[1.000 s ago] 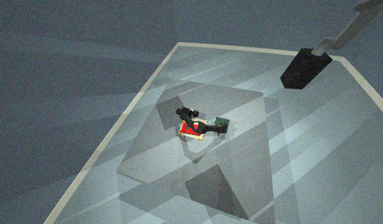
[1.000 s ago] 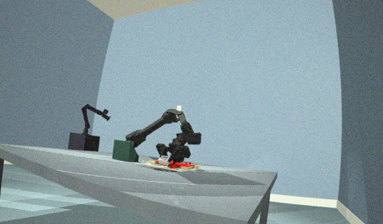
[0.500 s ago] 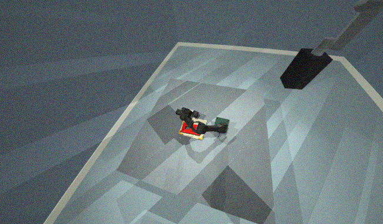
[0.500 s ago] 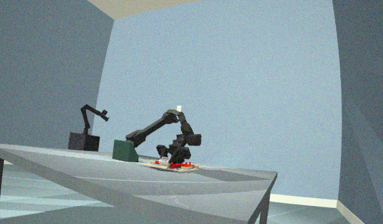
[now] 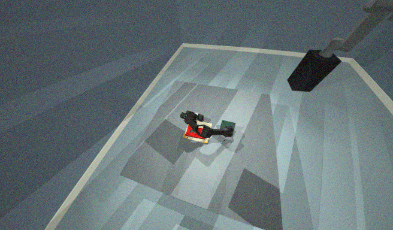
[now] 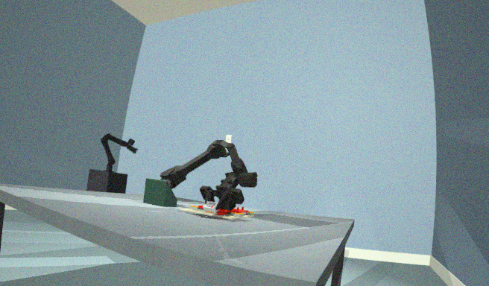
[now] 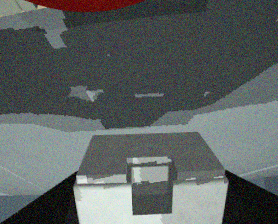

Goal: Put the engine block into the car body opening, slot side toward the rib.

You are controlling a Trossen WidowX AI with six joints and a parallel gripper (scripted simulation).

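The grey engine block is 10 mm to the left of my gripper tip. From my gripper tip the other things lie so: small dark post (90 mm to the left, 10 mm ahead).
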